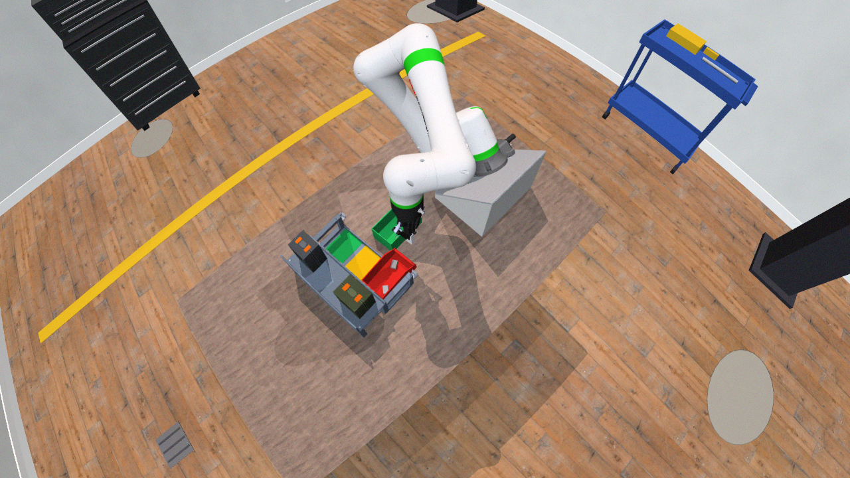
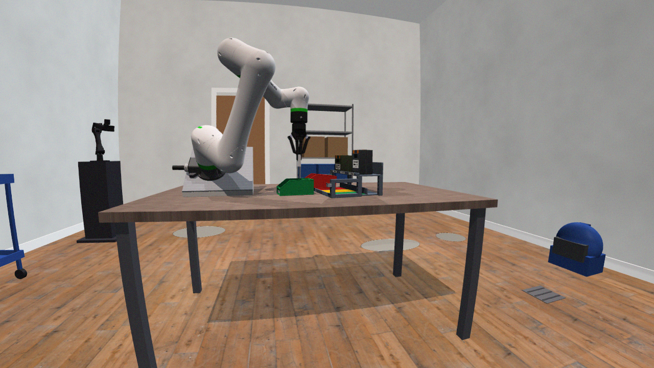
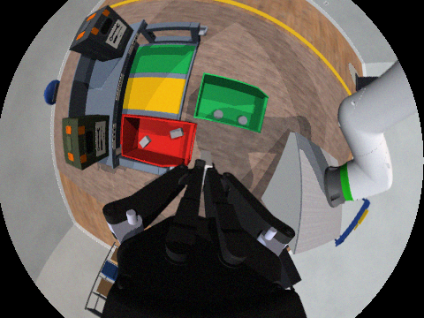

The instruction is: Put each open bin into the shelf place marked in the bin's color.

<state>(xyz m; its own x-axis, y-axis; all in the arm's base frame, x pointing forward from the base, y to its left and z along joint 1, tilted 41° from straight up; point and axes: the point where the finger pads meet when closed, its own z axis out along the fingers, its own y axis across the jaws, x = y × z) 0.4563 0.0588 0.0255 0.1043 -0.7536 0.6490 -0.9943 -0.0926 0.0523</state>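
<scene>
Now: hand 120 mm short of the red bin, 120 mm above it and 10 mm to the right of it. From my hand the other things lie so: green bin: 130 mm below, 120 mm to the right, 40 mm behind.
</scene>
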